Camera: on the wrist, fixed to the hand. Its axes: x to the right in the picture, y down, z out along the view.
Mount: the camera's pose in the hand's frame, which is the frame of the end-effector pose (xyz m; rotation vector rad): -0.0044 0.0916 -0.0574 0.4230 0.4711 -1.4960
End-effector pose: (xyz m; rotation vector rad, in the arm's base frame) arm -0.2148 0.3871 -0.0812 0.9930 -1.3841 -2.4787
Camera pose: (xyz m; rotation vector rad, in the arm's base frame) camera -0.1944 0.2959 -0.0266 -1.7632 0.5809 1.1136
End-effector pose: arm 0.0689 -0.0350 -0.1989 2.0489 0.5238 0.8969
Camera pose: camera 0.0272 -0.0609 -0.1025 1.1108 2.2065 0.2704
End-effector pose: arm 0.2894 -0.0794 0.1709 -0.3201 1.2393 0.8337
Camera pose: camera 0.1839 -0.0558 0.1757 -0.9458 1.1604 -0.8143
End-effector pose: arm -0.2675 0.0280 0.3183 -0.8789 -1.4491 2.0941
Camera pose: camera -0.2236 0.0304 0.2194 0.0301 -0.8136 0.8597
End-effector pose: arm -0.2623 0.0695 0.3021 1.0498 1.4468 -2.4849
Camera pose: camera -0.1936 0.0635 0.2187 -0.2210 -0.9189 1.3522
